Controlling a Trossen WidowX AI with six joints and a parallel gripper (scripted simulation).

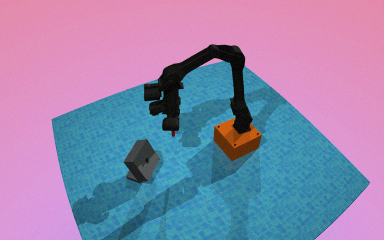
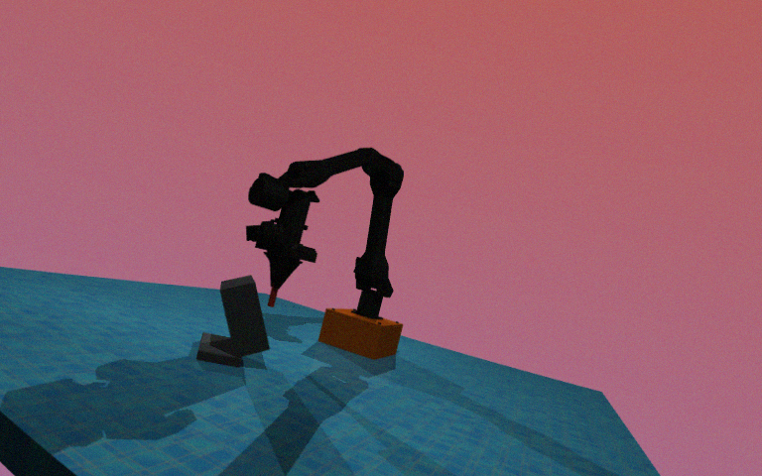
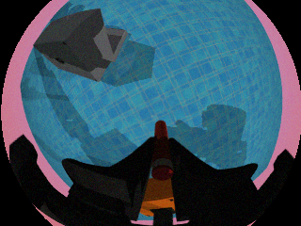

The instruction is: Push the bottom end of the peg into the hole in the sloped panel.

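Right now the grey sloped panel is 170 mm ahead of my gripper tip, 90 mm to the left of it and 40 mm below it. From my gripper tip the other things lie so: red round peg: 20 mm above.
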